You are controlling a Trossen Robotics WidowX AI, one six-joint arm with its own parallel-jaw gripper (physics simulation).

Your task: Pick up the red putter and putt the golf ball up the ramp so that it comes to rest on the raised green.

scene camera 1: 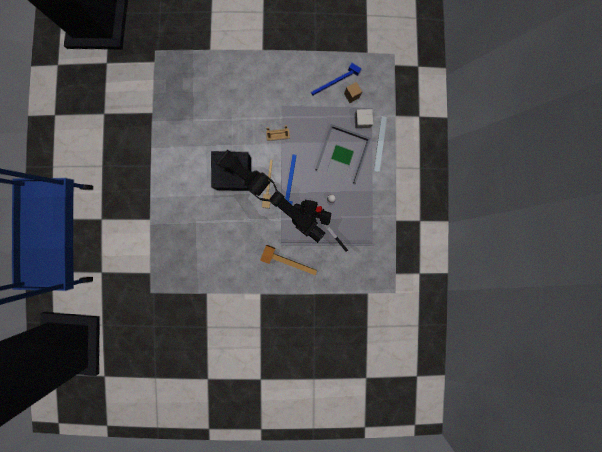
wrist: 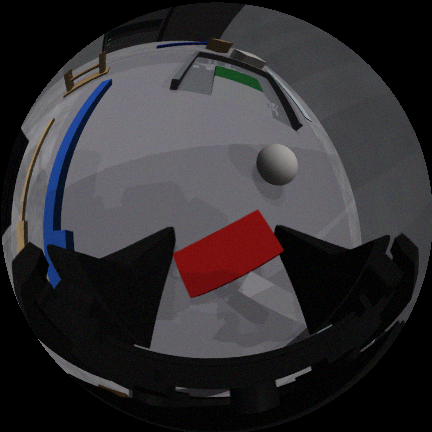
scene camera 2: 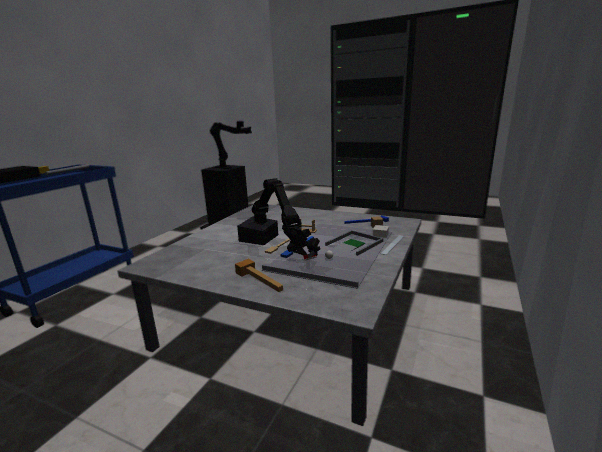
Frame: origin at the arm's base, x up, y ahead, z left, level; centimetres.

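Seen in the pictures: gripper, fingertip midpoint: (scene camera 1: 316, 207) (wrist: 225, 232); arm's base, origin of the base link: (scene camera 1: 230, 164) (scene camera 2: 260, 221).
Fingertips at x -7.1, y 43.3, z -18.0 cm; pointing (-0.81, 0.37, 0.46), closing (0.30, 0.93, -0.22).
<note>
Offsets run from my fingertips to a thing's top centre. "pt": to the spot under its first point.
My gripper (wrist: 225, 232) is shut on the red putter's head. The red putter (scene camera 1: 319, 209) (scene camera 2: 310, 256) (wrist: 228, 254) has its red block across between the two fingers, low over the grey board; in the overhead view its light shaft with a black grip sticks out past the gripper. The white golf ball @[dz +5.1, dx +1.8, dy +7.3 cm] (scene camera 1: 331, 198) (scene camera 2: 329, 254) (wrist: 277, 164) lies on the board, a little ahead and to the right of the putter head in the wrist view, apart from it. The green patch @[pt dz +28.3, dx -1.9, dy +12.2 cm] (scene camera 1: 342, 155) (scene camera 2: 354, 243) (wrist: 238, 78) lies inside dark rails (scene camera 1: 350, 132) (wrist: 286, 102), beyond the ball.
A blue stick @[dz +11.9, dx -1.0, dy -13.6 cm] (scene camera 1: 291, 175) (wrist: 66, 150) and a tan stick @[dz +11.3, dx -1.8, dy -25.6 cm] (scene camera 1: 270, 175) lie left of the gripper in the wrist view. An orange mallet @[dz -28.8, dx +2.5, dy -12.4 cm] (scene camera 1: 295, 263) (scene camera 2: 264, 277), a wooden stand (scene camera 1: 277, 137), a blue mallet @[dz +68.8, dx -0.2, dy +6.5 cm] (scene camera 1: 332, 82), two blocks @[dz +61.1, dx +3.2, dy +15.8 cm] (scene camera 1: 353, 92) @[dz +47.8, dx +2.0, dy +22.1 cm] (scene camera 1: 364, 118) and a pale strip @[dz +36.1, dx -2.5, dy +32.4 cm] (scene camera 1: 381, 145) lie around.
</note>
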